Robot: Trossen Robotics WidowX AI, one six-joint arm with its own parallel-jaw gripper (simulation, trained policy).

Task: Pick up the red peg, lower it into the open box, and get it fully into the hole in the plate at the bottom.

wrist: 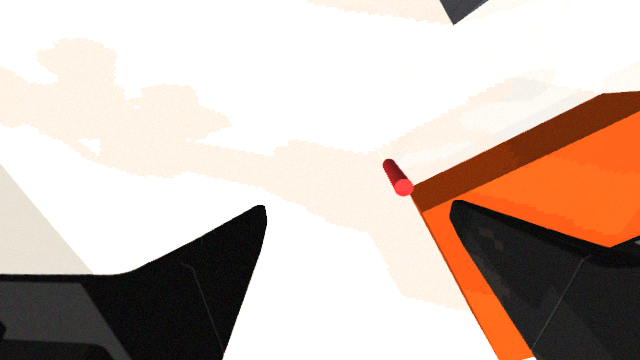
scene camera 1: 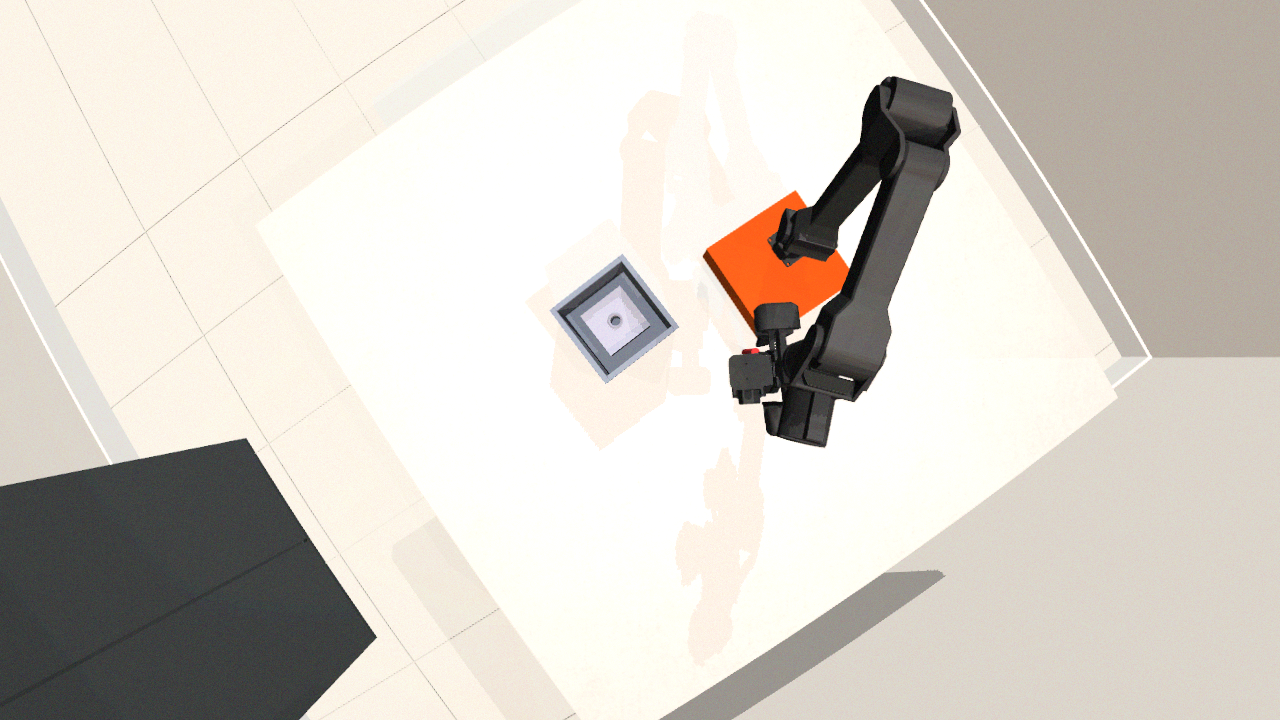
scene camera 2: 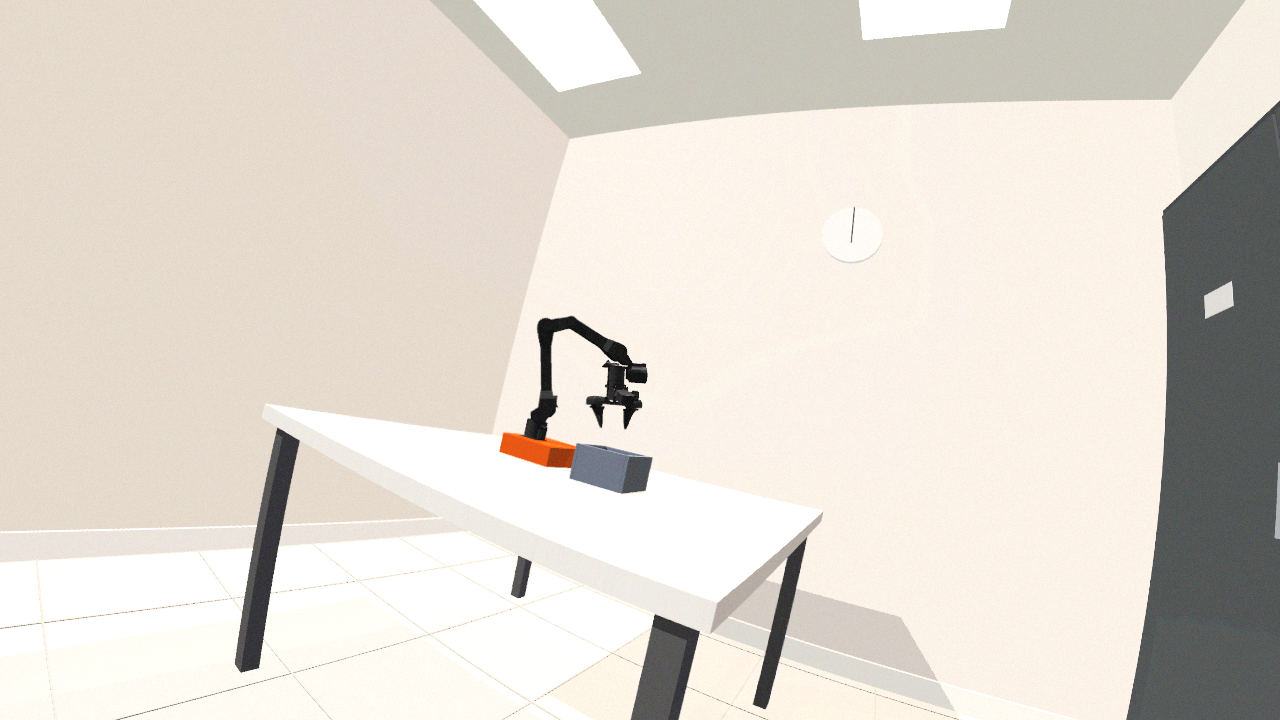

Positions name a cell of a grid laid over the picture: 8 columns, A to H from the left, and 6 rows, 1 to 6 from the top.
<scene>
My gripper shows in the wrist view (E4), in scene camera 1 (E4) and in scene camera 2 (D4). A plate shows in scene camera 1 (D3); in the wrist view it is out of frame, in scene camera 2 it is hidden by a grey box.
</scene>
